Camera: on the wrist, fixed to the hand. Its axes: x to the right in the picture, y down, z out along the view.
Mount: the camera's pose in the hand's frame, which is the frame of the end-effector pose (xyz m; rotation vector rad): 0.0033 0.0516 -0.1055 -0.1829 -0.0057 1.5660
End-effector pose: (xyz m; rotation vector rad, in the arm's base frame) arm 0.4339 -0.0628 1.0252 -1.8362 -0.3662 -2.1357
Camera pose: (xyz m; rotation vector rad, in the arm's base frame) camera 0.3571 -0.1508 1.0125 -1.2984 0.9858 -1.0001
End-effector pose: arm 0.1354 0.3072 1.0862 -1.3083 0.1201 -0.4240
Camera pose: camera 0.1166 0.2202 1.0095 -1.0306 1.0943 0.9413
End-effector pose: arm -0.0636 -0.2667 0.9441 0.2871 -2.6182 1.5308
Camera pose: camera -0.0790 -0.1505 0.9525 1.4257 1.8790 -0.8342
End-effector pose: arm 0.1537 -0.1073 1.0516 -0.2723 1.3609 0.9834
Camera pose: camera 0.0437 -0.1471 1.0413 0.8202 1.3535 2.3572
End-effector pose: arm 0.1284 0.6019 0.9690 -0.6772 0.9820 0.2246
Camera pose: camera 0.0332 0.5761 0.9051 0.0814 1.3143 1.6879
